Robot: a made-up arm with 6 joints.
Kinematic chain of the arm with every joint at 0, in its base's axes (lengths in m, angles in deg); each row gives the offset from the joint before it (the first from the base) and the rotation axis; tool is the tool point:
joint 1: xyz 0 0 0.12 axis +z
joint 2: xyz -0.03 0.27 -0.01 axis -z
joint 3: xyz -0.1 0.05 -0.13 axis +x
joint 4: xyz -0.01 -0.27 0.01 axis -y
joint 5: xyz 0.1 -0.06 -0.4 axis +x
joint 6: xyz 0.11 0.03 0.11 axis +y
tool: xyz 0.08 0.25 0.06
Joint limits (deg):
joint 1: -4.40..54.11
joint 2: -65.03..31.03
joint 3: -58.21..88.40
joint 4: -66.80..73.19
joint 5: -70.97..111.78
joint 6: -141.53..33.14
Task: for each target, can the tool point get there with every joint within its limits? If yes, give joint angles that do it. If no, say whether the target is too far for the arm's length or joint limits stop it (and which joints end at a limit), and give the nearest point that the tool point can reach.
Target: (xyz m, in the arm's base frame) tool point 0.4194 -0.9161 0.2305
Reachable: no: joint limits stop it (at a limit: joint 1, joint 4, joint 5) | nearest point 0.1147 -0.4282 0.1189 | short by 0.586 m
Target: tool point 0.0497 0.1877 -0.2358
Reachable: yes | joints 33.63 -48.72 16.55 -32.12 53.15 -73.67
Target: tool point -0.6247 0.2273 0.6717
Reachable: no: joint limits stop it (at a limit: joint 1, joint 2, joint 3, joint 4, joint 6) | nearest point -0.3062 0.2319 0.5408 | short by 0.344 m
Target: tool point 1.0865 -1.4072 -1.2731
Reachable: no: too far | nearest point 0.1706 -0.3401 -0.4524 | short by 1.628 m
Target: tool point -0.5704 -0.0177 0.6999
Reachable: no: joint limits stop it (at a limit: joint 2, joint 3, joint 4, joint 5) | nearest point -0.4778 -0.0148 0.3872 | short by 0.326 m
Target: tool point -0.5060 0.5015 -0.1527
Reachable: yes | joints 23.66 -16.94 72.16 -40.86 -19.11 -9.02
